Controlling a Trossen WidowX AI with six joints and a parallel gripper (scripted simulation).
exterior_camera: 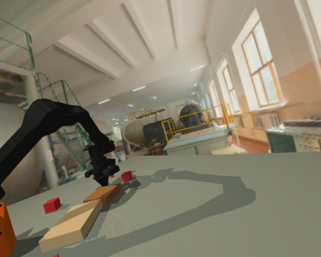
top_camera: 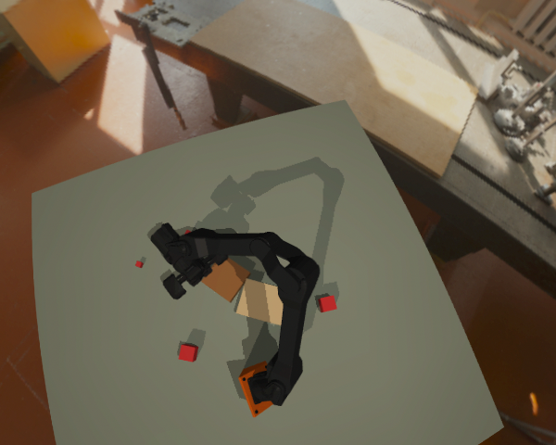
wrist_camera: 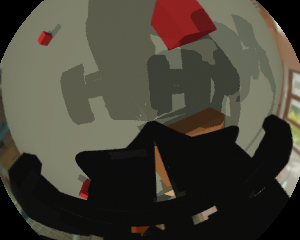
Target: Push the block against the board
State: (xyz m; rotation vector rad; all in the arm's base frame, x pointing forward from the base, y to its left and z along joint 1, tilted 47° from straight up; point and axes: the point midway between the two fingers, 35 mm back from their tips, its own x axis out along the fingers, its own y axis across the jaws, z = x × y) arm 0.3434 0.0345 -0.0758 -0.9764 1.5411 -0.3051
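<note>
Right now the brown square block is 70 mm to the right of my gripper tip and 30 mm behind it. Round my gripper tip: tiny red cube: 190 mm to the left, 90 mm ahead; tan board: 160 mm to the right, 130 mm behind.
</note>
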